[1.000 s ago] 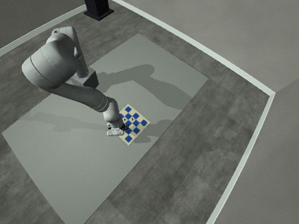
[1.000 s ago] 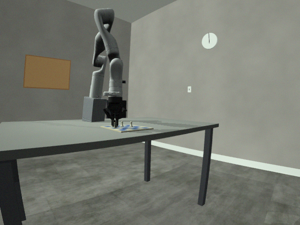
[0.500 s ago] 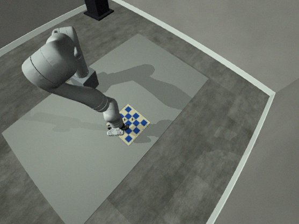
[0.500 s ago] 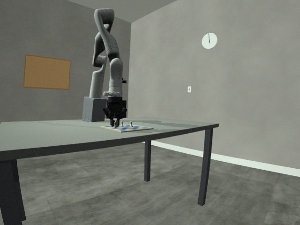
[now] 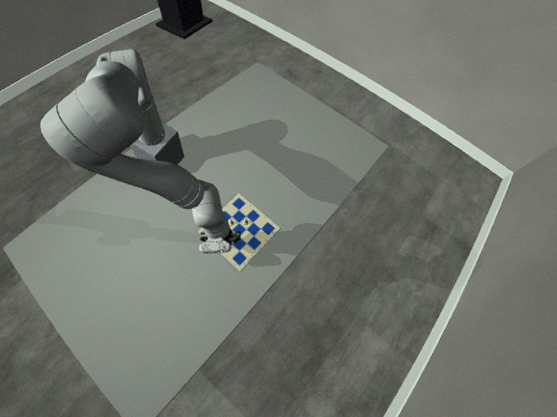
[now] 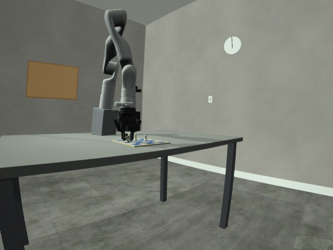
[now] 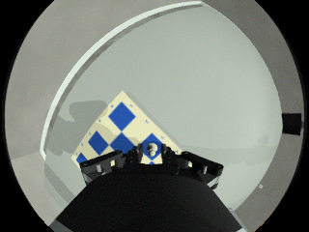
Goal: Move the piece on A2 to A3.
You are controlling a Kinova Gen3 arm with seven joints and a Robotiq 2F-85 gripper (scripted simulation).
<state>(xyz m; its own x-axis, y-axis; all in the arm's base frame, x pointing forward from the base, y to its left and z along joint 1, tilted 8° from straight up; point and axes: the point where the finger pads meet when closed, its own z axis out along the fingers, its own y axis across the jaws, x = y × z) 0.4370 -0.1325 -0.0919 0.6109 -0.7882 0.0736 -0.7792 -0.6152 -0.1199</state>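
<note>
Right now the chessboard is 80 mm to the left of my hand, 30 mm below it and 10 mm ahead of it. Round my hand: dark piece 70 mm behind, 50 mm to the left, 10 mm below.
</note>
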